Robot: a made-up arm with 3 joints. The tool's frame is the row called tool.
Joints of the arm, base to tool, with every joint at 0 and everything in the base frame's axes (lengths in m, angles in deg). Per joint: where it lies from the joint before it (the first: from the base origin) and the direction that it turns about. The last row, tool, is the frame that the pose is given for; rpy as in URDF.
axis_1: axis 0 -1 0 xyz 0.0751 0.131 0.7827
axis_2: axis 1 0 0 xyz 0.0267 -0.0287 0.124
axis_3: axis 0 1 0 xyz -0.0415 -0.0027 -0.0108
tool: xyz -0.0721 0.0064 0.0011 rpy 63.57 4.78 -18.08
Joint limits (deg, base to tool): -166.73..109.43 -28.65..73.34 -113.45..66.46
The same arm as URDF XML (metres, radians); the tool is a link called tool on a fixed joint. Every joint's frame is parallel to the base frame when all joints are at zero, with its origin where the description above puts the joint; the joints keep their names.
<robot name="arm">
<link name="base_link"/>
<link name="link1"/>
<link name="link2"/>
<link name="link3"/>
<link name="tool"/>
<joint name="axis_1" type="revolute"><parent link="base_link"/><child link="link1"/><origin xyz="0.0751 0.131 0.7827"/><axis xyz="0 -1 0"/><limit lower="-2.91" upper="1.9099"/></joint>
<joint name="axis_2" type="revolute"><parent link="link1"/><child link="link2"/><origin xyz="0.0267 -0.0287 0.124"/><axis xyz="1 0 0"/><limit lower="-0.5" upper="1.28"/></joint>
<joint name="axis_3" type="revolute"><parent link="link2"/><child link="link3"/><origin xyz="-0.0415 -0.0027 -0.0108"/><axis xyz="0 1 0"/><limit lower="-1.9801" upper="1.1599"/></joint>
<joint name="tool_joint" type="fixed"><parent link="link3"/><child link="tool"/><origin xyz="-0.0721 0.0064 0.0011" rpy="1.1095 0.0834 -0.3156"/></joint>
</robot>

